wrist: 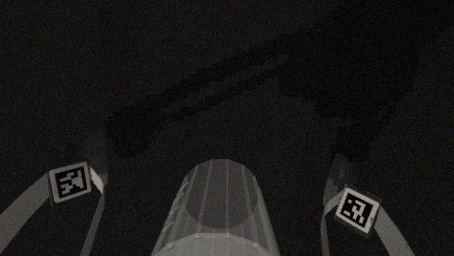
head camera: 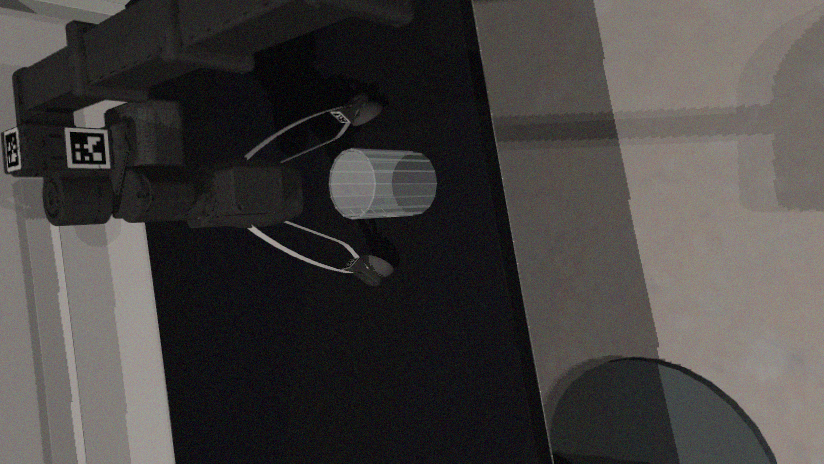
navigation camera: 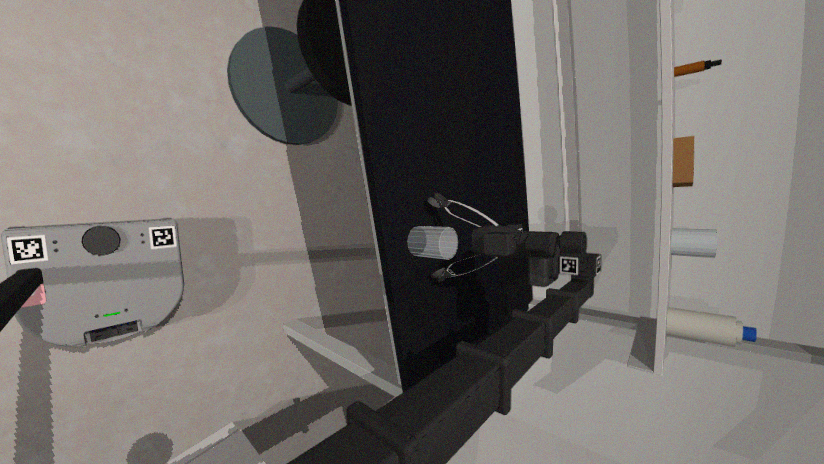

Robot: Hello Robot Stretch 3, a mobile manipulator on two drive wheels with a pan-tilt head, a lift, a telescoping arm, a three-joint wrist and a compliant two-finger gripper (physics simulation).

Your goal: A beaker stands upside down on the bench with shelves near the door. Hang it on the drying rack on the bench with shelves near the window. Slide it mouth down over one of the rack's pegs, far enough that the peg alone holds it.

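Frame: origin at the robot's base, x ahead, y left, z up, level; metres.
Where they show: gripper, fingertip midpoint: (wrist: 219,159) (head camera: 382,190) (navigation camera: 431,237); robot's base, link origin: (navigation camera: 101,239).
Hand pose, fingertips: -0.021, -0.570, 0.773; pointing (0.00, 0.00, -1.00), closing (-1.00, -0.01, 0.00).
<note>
Things, the pixels of their centre, and the offset from my fingertips, as dx, dy, dz. "*": a spot on its surface instead. Level surfaces: height alone.
- clear beaker, body centre: (wrist: 218,231) (head camera: 383,183) (navigation camera: 432,242) -0.004, +0.038, +0.035
- black bench top, surface height: dz -0.010
- orange pen-like tool, surface spot: (navigation camera: 690,68) * +0.394, -0.452, +0.480
- brown box, surface spot: (navigation camera: 683,160) * +0.164, -0.395, +0.467
- clear cylinder, surface spot: (navigation camera: 694,242) * -0.037, -0.429, +0.495
- cream bottle, surface spot: (navigation camera: 703,326) * -0.252, -0.442, +0.523
- stool's round base, body centre: (navigation camera: 288,87) +0.579, -0.042, -0.757
The clear beaker (head camera: 383,184) (navigation camera: 432,242) (wrist: 220,200) stands on the black bench top (head camera: 345,374) (navigation camera: 438,115), its closed end towards the cameras. My gripper (head camera: 371,189) (navigation camera: 438,237) (wrist: 219,159) is open, with one finger on each side of the beaker. In the head and wrist views a gap shows between the beaker and each fingertip. The nearer part of the beaker is cut off at the bottom of the wrist view. The drying rack does not show in these views.
In the navigation view a shelf board (navigation camera: 664,172) bears an orange pen-like tool (navigation camera: 690,68), a brown box (navigation camera: 683,160), a clear cylinder (navigation camera: 694,242) and a cream bottle (navigation camera: 703,326). A stool's round base (navigation camera: 271,86) (head camera: 611,415) is beside the bench. My arm (navigation camera: 478,368) crosses the bench end.
</note>
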